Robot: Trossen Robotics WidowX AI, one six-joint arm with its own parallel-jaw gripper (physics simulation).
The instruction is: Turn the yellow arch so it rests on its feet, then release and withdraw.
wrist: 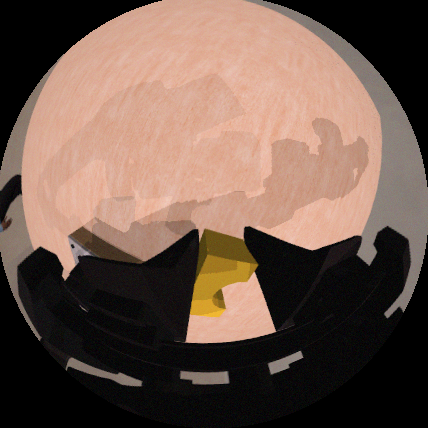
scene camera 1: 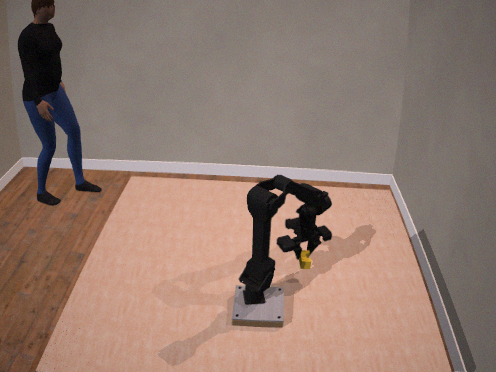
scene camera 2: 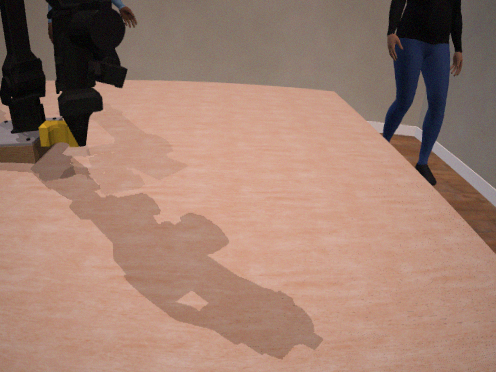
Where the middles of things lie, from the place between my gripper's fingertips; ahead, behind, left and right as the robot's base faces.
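Scene:
Yellow arch (scene camera 2: 51, 132): 2 cm above my hand and 3 cm behind it.

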